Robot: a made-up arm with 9 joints. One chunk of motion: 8 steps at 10 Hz.
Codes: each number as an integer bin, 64 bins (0 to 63) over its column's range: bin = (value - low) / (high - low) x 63, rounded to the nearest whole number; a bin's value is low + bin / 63 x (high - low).
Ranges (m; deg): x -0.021..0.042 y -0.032..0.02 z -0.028..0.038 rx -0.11..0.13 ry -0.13..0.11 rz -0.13..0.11
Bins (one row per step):
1: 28 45 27 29 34 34
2: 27 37 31 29 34 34
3: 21 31 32 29 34 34
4: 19 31 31 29 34 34
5: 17 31 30 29 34 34
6: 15 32 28 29 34 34
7: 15 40 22 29 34 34
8: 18 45 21 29 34 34
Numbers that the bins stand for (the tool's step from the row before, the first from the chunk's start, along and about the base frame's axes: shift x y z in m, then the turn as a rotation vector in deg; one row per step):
1: 0.00700 0.00514 0.00029 0.000 0.000 0.000
2: 0.00600 -0.00146 0.00448 0.000 0.000 0.000
3: 0.00000 -0.00641 0.00552 0.000 0.000 0.000
4: -0.00200 -0.00641 0.00448 0.000 0.000 0.000
5: -0.00400 -0.00641 0.00343 0.000 0.000 0.000
6: -0.00600 -0.00559 0.00133 0.000 0.000 0.000
7: -0.00600 0.00102 -0.00495 0.000 0.000 0.000
8: -0.00300 0.00514 -0.00600 0.000 0.000 0.000

